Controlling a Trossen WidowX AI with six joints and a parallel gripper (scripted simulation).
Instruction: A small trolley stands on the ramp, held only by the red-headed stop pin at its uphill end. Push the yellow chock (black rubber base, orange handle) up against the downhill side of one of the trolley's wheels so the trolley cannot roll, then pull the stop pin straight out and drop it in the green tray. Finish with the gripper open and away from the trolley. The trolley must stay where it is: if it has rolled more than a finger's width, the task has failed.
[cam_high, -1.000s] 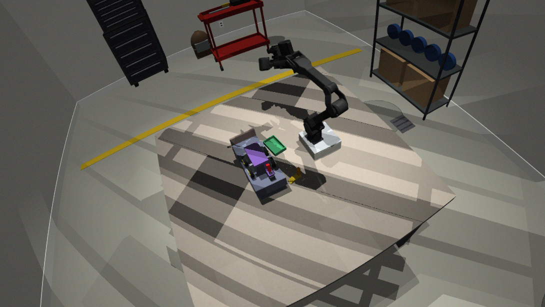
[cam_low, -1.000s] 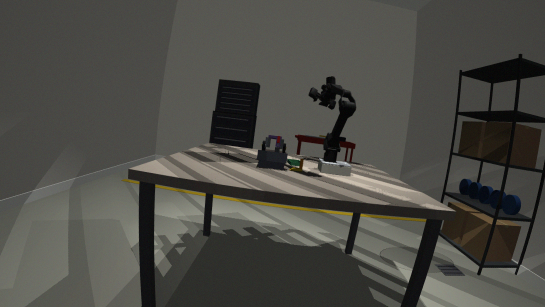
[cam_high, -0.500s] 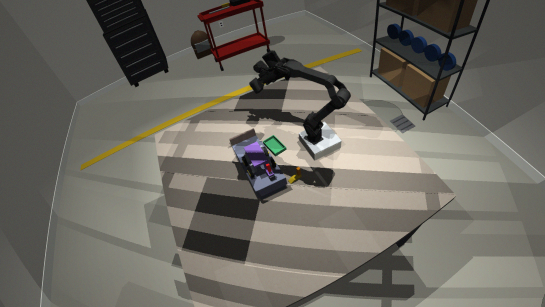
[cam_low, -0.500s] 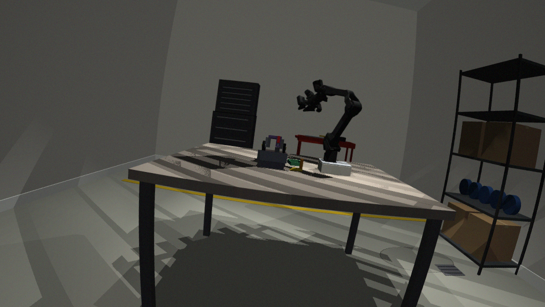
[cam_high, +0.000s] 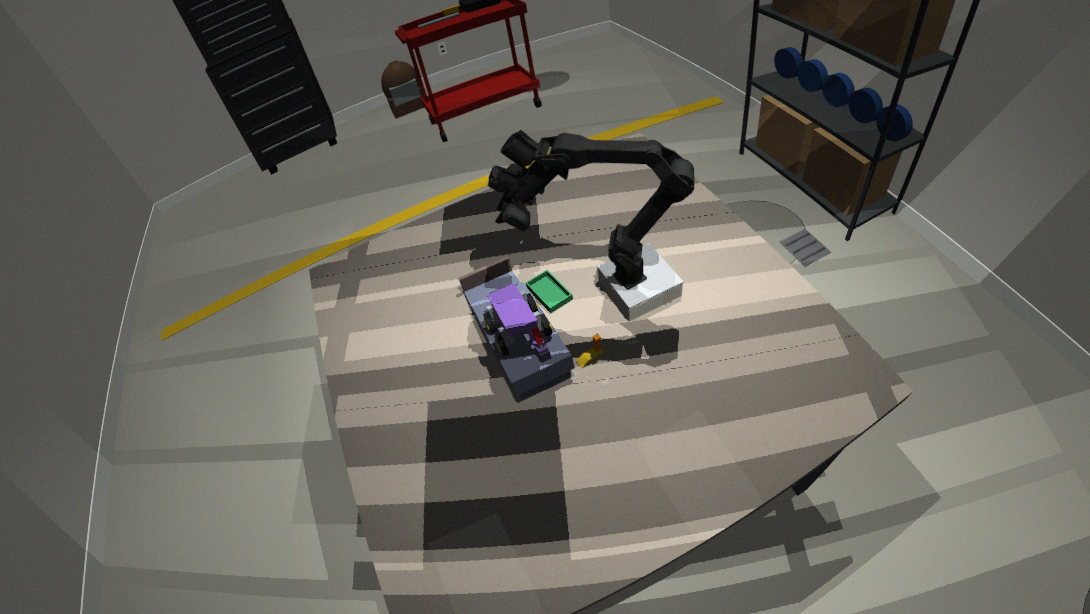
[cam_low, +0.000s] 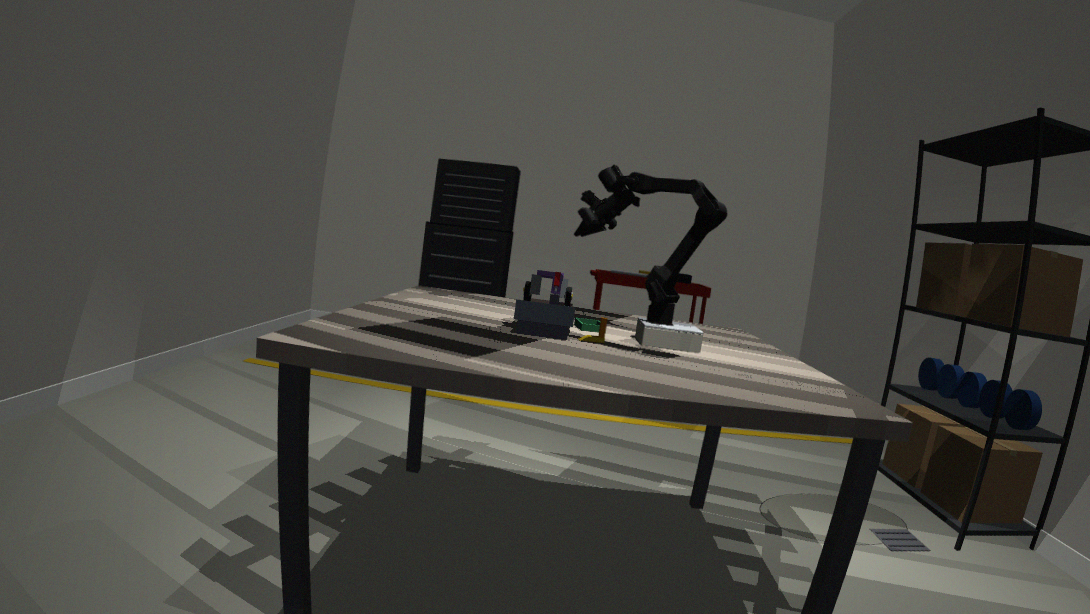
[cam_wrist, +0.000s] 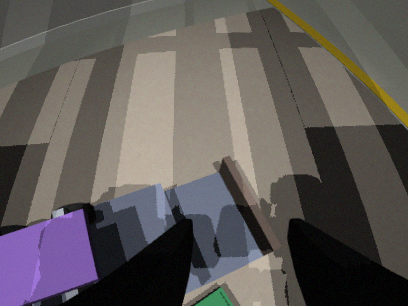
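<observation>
The yellow chock is 4 cm behind my gripper tip, 30 cm to the left of it and 25 cm below it. From my gripper tip the other things lie so: raised lip 5 cm ahead, 8 cm to the right, 24 cm below; purple trolley 8 cm ahead, 18 cm to the left, 16 cm below; green tray 6 cm behind, 7 cm to the left, 28 cm below.
</observation>
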